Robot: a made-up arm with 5 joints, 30 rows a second.
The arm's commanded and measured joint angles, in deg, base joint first. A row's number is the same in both.
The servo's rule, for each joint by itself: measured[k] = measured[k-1] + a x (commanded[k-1-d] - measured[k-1]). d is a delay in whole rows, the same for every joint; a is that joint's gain. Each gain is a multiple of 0.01, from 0.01 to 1. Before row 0 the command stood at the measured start. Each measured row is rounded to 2 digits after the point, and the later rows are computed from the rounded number. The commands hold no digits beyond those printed.
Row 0, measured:
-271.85 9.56 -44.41 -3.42 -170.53
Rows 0 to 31, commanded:
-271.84 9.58 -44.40 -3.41 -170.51
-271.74 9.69 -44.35 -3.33 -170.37
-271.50 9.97 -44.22 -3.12 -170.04
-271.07 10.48 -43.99 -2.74 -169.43
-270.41 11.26 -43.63 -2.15 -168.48
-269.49 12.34 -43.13 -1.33 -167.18
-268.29 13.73 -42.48 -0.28 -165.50
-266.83 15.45 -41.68 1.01 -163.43
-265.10 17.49 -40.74 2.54 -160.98
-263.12 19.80 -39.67 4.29 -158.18
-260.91 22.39 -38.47 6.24 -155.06
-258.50 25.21 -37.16 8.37 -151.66
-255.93 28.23 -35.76 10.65 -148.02
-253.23 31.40 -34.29 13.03 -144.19
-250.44 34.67 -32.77 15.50 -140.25
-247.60 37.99 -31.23 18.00 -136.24
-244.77 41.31 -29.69 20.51 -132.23
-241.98 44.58 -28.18 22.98 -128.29
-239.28 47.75 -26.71 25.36 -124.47
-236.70 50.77 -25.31 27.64 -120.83
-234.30 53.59 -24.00 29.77 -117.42
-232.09 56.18 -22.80 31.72 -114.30
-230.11 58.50 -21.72 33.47 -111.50
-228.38 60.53 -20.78 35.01 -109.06
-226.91 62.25 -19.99 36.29 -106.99
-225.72 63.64 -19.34 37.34 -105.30
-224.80 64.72 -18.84 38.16 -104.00
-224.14 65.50 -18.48 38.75 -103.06
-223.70 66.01 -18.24 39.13 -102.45
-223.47 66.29 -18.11 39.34 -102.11
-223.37 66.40 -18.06 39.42 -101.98
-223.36 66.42 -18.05 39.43 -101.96
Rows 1 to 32, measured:
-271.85 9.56 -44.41 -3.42 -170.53
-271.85 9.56 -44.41 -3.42 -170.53
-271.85 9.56 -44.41 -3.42 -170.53
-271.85 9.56 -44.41 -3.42 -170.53
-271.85 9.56 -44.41 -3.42 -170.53
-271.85 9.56 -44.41 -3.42 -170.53
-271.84 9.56 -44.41 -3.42 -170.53
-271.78 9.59 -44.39 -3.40 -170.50
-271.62 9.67 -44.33 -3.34 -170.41
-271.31 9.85 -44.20 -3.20 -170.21
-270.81 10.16 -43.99 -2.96 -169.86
-270.07 10.64 -43.67 -2.59 -169.32
-269.07 11.32 -43.23 -2.06 -168.56
-267.82 12.23 -42.66 -1.35 -167.53
-266.30 13.39 -41.95 -0.46 -166.22
-264.52 14.80 -41.11 0.63 -164.61
-262.50 16.47 -40.13 1.92 -162.70
-260.26 18.39 -39.03 3.40 -160.49
-257.84 20.55 -37.82 5.07 -158.00
-255.26 22.94 -36.51 6.90 -155.24
-252.56 25.52 -35.13 8.88 -152.24
-249.78 28.26 -33.69 10.98 -149.04
-246.97 31.13 -32.21 13.17 -145.68
-244.18 34.09 -30.72 15.43 -142.20
-241.44 37.10 -29.24 17.71 -138.65
-238.79 40.11 -27.79 19.99 -135.09
-236.28 43.08 -26.39 22.24 -131.56
-233.93 45.96 -25.06 24.42 -128.11
-231.79 48.72 -23.82 26.50 -124.79
-229.88 51.32 -22.70 28.46 -121.64
-228.22 53.72 -21.70 30.26 -118.71
-226.82 55.90 -20.83 31.89 -116.03
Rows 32 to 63, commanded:
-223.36 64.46 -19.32 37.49 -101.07
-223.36 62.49 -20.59 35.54 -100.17
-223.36 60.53 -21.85 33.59 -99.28
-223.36 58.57 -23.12 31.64 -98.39
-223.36 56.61 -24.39 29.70 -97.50
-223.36 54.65 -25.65 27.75 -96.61
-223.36 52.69 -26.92 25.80 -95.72
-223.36 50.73 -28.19 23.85 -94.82
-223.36 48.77 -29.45 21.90 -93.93
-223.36 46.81 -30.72 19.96 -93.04
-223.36 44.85 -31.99 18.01 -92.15
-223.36 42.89 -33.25 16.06 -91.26
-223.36 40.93 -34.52 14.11 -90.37
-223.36 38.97 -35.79 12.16 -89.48
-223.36 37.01 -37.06 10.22 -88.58
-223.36 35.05 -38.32 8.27 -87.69
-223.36 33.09 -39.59 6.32 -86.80
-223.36 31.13 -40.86 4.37 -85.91
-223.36 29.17 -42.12 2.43 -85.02
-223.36 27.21 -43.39 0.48 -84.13
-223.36 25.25 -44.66 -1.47 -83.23
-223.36 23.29 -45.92 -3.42 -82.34
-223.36 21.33 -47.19 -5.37 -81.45
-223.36 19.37 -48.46 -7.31 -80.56
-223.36 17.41 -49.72 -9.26 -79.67
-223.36 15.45 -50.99 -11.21 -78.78
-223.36 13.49 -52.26 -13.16 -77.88
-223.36 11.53 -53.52 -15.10 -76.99
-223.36 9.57 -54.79 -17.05 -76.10
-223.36 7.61 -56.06 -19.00 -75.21
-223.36 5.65 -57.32 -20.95 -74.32
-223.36 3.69 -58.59 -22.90 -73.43
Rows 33 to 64, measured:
-225.69 57.84 -20.09 33.33 -113.62
-224.82 59.53 -19.49 34.58 -111.51
-224.19 60.96 -19.03 35.63 -109.70
-223.79 62.13 -18.69 36.48 -108.18
-223.55 63.07 -18.46 37.16 -106.94
-223.44 63.81 -18.31 37.68 -105.94
-223.40 63.95 -18.68 37.64 -104.97
-223.38 63.63 -19.39 37.16 -104.01
-223.37 62.95 -20.30 36.34 -103.06
-223.36 61.99 -21.34 35.26 -102.13
-223.36 60.81 -22.47 33.98 -101.20
-223.36 59.45 -23.65 32.55 -100.28
-223.36 57.96 -24.86 31.00 -99.37
-223.36 56.37 -26.09 29.36 -98.46
-223.36 54.70 -27.33 27.64 -97.55
-223.36 52.96 -28.58 25.87 -96.65
-223.36 51.18 -29.84 24.06 -95.75
-223.36 49.36 -31.10 22.22 -94.85
-223.36 47.51 -32.37 20.35 -93.95
-223.36 45.63 -33.64 18.47 -93.06
-223.36 43.73 -34.91 16.57 -92.16
-223.36 41.82 -36.17 14.66 -91.27
-223.36 39.90 -37.44 12.74 -90.38
-223.36 37.97 -38.71 10.81 -89.49
-223.36 36.03 -39.97 8.88 -88.60
-223.36 34.09 -41.24 6.95 -87.71
-223.36 32.15 -42.51 5.01 -86.81
-223.36 30.20 -43.77 3.07 -85.92
-223.36 28.25 -45.04 1.13 -85.03
-223.36 26.30 -46.31 -0.81 -84.14
-223.36 24.34 -47.57 -2.75 -83.25
-223.36 22.38 -48.84 -4.70 -82.36

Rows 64 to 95, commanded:
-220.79 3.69 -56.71 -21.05 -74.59
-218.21 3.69 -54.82 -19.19 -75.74
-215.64 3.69 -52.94 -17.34 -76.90
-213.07 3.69 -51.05 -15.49 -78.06
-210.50 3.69 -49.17 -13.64 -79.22
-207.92 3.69 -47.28 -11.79 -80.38
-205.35 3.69 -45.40 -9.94 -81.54
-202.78 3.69 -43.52 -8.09 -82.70
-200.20 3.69 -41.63 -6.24 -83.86
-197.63 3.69 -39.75 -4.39 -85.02
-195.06 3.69 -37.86 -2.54 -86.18
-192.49 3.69 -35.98 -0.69 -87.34
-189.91 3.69 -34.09 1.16 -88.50
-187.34 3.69 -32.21 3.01 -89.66
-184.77 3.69 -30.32 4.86 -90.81
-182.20 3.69 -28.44 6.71 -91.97
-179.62 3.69 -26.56 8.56 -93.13
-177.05 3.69 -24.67 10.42 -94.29
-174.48 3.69 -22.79 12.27 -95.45
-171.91 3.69 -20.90 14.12 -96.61
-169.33 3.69 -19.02 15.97 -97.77
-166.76 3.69 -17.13 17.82 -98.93
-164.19 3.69 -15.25 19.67 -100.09
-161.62 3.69 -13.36 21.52 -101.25
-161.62 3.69 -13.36 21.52 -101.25
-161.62 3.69 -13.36 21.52 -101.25
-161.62 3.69 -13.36 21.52 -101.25
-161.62 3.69 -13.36 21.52 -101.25
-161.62 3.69 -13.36 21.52 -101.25
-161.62 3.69 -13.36 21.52 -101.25
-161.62 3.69 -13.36 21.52 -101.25
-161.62 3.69 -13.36 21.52 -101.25
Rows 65 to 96, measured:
-223.36 20.42 -50.11 -6.65 -81.46
-223.36 18.46 -51.37 -8.59 -80.57
-223.36 16.50 -52.64 -10.54 -79.68
-223.36 14.54 -53.91 -12.49 -78.79
-223.36 12.58 -55.17 -14.44 -77.90
-223.36 10.62 -56.44 -16.39 -77.01
-221.92 9.10 -56.54 -17.46 -76.53
-219.84 7.91 -55.90 -17.86 -76.37
-217.49 6.98 -54.80 -17.74 -76.48
-215.01 6.26 -53.41 -17.22 -76.80
-212.48 5.69 -51.84 -16.40 -77.28
-209.93 5.25 -50.15 -15.34 -77.90
-207.37 4.91 -48.39 -14.10 -78.63
-204.80 4.64 -46.59 -12.72 -79.44
-202.22 4.43 -44.75 -11.23 -80.32
-199.65 4.27 -42.90 -9.66 -81.26
-197.08 4.14 -41.04 -8.02 -82.24
-194.51 4.04 -39.17 -6.33 -83.26
-191.93 3.96 -37.29 -4.61 -84.31
-189.36 3.90 -35.41 -2.86 -85.38
-186.79 3.85 -33.53 -1.08 -86.47
-184.22 3.81 -31.65 0.71 -87.57
-181.64 3.78 -29.77 2.52 -88.68
-179.07 3.76 -27.88 4.34 -89.80
-176.50 3.74 -26.00 6.16 -90.93
-173.93 3.73 -24.11 7.99 -92.07
-171.35 3.72 -22.23 9.83 -93.21
-168.78 3.71 -20.34 11.67 -94.35
-166.21 3.71 -18.46 13.51 -95.50
-163.64 3.71 -16.57 15.35 -96.65
-162.51 3.71 -15.38 16.77 -97.57
-162.01 3.71 -14.63 17.86 -98.31

